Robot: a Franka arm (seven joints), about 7 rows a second.
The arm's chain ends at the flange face. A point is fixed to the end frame.
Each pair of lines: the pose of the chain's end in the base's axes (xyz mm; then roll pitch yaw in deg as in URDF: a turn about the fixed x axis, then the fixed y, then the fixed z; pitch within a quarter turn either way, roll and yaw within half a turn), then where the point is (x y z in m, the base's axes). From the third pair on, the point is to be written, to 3 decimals.
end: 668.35, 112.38, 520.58, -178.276, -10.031, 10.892
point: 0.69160 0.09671 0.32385
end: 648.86, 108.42, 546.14, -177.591, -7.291, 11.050
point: 0.66248 0.09333 0.34846
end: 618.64, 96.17, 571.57, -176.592, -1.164, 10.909
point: 0.611 0.080 0.374
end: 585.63, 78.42, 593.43, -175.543, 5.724, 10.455
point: 0.554 0.062 0.398
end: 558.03, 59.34, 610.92, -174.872, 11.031, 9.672
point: 0.508 0.043 0.419
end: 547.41, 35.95, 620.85, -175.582, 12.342, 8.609
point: 0.493 0.017 0.431
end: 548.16, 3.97, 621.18, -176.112, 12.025, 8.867
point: 0.495 -0.017 0.431
